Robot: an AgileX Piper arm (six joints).
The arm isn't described. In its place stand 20 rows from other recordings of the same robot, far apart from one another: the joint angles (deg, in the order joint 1, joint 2, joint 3, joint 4, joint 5, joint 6), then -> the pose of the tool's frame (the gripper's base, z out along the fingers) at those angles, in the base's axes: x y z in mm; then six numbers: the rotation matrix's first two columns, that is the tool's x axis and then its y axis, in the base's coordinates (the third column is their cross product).
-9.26, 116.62, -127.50, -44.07, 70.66, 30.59 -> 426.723, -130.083, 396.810, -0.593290, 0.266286, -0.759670, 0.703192, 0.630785, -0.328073
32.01, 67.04, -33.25, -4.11, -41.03, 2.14 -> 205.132, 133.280, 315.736, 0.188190, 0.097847, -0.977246, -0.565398, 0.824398, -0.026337
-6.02, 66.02, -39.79, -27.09, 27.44, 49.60 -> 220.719, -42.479, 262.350, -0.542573, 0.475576, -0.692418, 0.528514, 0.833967, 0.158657
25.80, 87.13, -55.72, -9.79, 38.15, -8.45 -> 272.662, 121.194, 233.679, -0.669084, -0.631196, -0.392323, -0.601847, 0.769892, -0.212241
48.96, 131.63, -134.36, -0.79, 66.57, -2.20 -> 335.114, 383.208, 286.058, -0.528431, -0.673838, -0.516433, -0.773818, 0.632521, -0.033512
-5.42, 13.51, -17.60, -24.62, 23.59, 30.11 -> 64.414, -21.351, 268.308, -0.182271, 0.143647, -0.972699, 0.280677, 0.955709, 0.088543
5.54, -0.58, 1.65, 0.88, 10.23, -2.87 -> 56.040, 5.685, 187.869, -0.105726, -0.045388, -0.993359, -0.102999, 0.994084, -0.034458
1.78, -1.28, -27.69, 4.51, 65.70, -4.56 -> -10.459, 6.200, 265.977, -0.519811, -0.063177, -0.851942, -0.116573, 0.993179, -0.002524
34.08, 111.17, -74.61, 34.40, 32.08, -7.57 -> 322.613, 251.228, 185.537, -0.909267, -0.173470, -0.378341, -0.340162, 0.833529, 0.435338
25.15, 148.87, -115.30, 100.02, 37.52, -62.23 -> 484.097, 287.576, 109.265, -0.795063, 0.198813, -0.573017, -0.436136, 0.469142, 0.767914
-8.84, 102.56, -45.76, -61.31, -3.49, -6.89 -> 326.521, -45.864, 137.037, -0.393214, -0.876859, -0.276587, -0.659380, 0.478579, -0.579811
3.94, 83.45, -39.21, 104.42, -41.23, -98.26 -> 261.191, -40.235, 211.498, -0.704784, 0.093596, -0.703221, 0.481120, 0.791527, -0.376840
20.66, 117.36, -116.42, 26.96, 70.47, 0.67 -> 405.847, 194.588, 321.630, -0.917365, -0.172806, -0.358579, -0.333782, 0.824765, 0.456457
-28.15, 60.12, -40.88, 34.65, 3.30, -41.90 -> 202.649, -105.054, 320.183, -0.311473, 0.022736, -0.949983, 0.407678, 0.906234, -0.111978
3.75, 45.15, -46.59, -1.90, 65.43, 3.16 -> 121.708, 5.227, 322.448, -0.856498, -0.014720, -0.515940, -0.014466, 0.999885, -0.004512
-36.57, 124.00, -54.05, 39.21, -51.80, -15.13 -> 286.308, -268.688, 90.139, -0.094327, 0.288055, -0.952957, 0.929207, 0.369041, 0.019576
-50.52, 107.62, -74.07, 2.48, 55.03, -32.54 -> 233.449, -278.322, 189.552, -0.938217, 0.326642, -0.114256, 0.331688, 0.942979, -0.027816
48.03, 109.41, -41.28, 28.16, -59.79, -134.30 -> 258.805, 232.237, 153.254, 0.393368, -0.754192, 0.525790, 0.132330, -0.519495, -0.844165
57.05, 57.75, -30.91, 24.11, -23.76, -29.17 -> 128.230, 170.299, 309.624, 0.089080, -0.080308, -0.992782, -0.732790, 0.669802, -0.119933
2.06, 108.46, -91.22, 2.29, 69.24, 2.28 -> 388.876, 17.390, 257.021, -0.989093, 0.018361, -0.146145, 0.011909, 0.998921, 0.044898
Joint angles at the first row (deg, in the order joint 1, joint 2, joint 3, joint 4, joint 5, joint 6):
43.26, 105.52, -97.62, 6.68, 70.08, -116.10
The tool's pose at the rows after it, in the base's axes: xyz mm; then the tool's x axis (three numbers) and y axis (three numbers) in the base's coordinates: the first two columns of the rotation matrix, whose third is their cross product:
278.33, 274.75, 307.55, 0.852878, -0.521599, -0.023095, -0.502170, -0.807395, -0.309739
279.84, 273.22, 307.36, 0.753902, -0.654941, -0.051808, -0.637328, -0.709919, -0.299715
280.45, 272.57, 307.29, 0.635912, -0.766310, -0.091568, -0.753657, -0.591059, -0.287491
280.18, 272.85, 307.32, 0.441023, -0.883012, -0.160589, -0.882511, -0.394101, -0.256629
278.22, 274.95, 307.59, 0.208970, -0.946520, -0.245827, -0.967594, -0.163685, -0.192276
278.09, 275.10, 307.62, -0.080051, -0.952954, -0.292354, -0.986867, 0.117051, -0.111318
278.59, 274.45, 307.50, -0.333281, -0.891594, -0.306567, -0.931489, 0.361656, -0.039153
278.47, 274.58, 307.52, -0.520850, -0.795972, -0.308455, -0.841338, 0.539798, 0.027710
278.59, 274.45, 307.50, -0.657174, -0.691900, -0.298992, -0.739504, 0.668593, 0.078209
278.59, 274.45, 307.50, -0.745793, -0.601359, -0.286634, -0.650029, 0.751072, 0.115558
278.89, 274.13, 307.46, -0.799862, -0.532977, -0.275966, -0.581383, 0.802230, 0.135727
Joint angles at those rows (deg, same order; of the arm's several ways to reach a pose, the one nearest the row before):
43.26, 105.52, -97.63, 6.28, 70.08, -106.34
43.26, 105.52, -97.63, 4.84, 70.04, -96.28
43.26, 105.52, -97.63, 4.24, 70.04, -86.51
43.26, 105.52, -97.62, 4.50, 70.04, -72.96
43.26, 105.52, -97.62, 6.44, 70.03, -59.05
43.26, 105.52, -97.63, 6.57, 70.04, -42.26
43.26, 105.52, -97.62, 6.02, 70.08, -27.08
43.26, 105.52, -97.62, 6.14, 70.08, -15.04
43.26, 105.52, -97.62, 6.02, 70.08, -5.14
43.26, 105.52, -97.62, 6.02, 70.08, 2.16
43.26, 105.52, -97.63, 5.72, 70.08, 7.29

